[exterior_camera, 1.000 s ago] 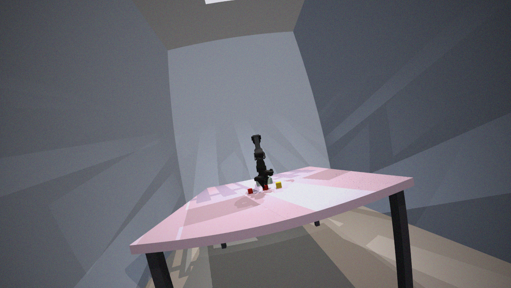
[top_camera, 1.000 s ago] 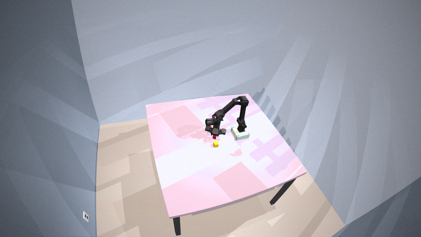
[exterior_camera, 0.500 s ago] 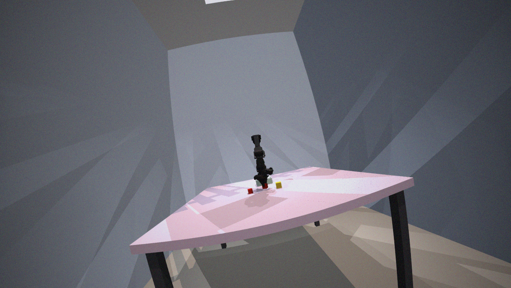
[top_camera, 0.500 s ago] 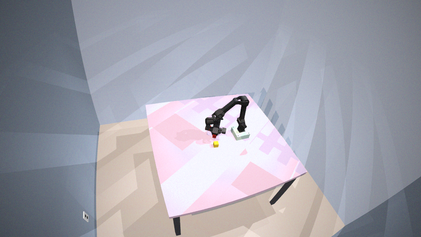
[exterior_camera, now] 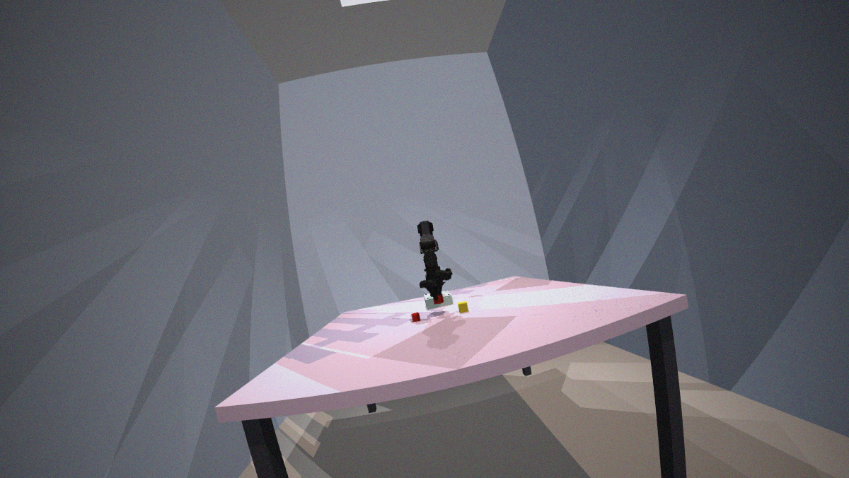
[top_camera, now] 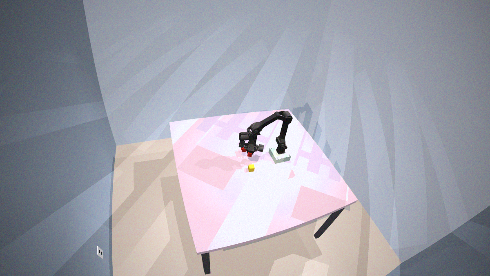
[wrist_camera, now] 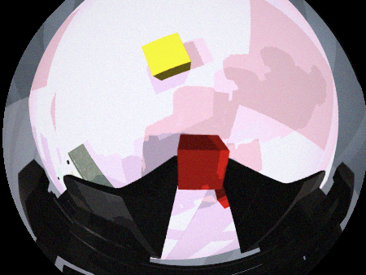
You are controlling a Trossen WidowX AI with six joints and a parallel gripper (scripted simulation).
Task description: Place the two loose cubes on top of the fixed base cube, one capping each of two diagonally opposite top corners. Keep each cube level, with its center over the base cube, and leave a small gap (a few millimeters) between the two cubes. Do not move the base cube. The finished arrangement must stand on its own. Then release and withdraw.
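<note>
Now: gripper tip 2 cm short of the yellow cube, 10 cm to the right of it and 5 cm above it.
</note>
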